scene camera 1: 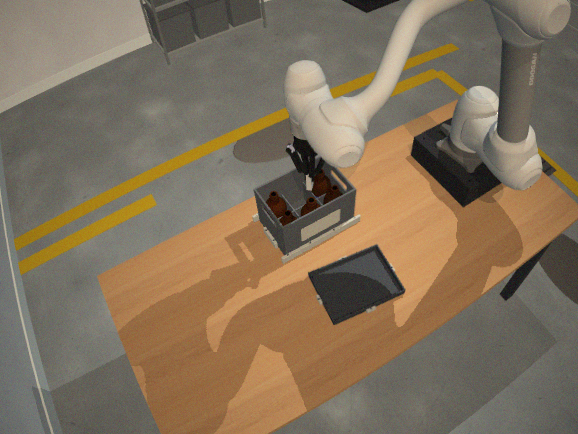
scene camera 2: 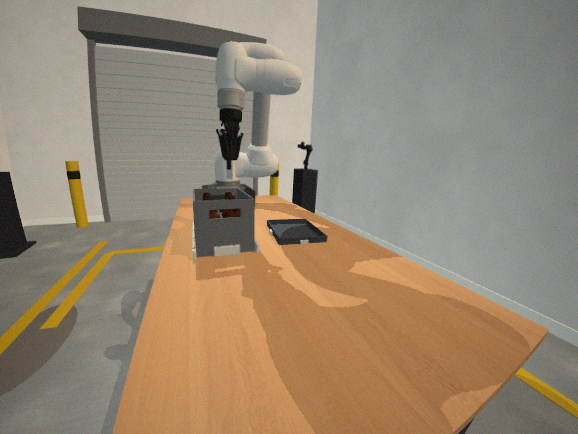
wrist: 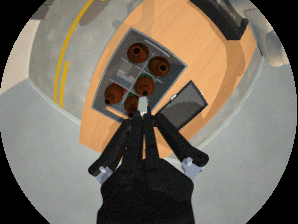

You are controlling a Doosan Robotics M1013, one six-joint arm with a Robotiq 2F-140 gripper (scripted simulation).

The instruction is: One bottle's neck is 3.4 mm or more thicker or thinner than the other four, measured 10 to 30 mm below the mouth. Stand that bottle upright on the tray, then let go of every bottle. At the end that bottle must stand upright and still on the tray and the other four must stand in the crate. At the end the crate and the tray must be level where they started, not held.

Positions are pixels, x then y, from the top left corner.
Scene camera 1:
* my gripper: 310,187
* dark tray: 349,286
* crate: 291,186
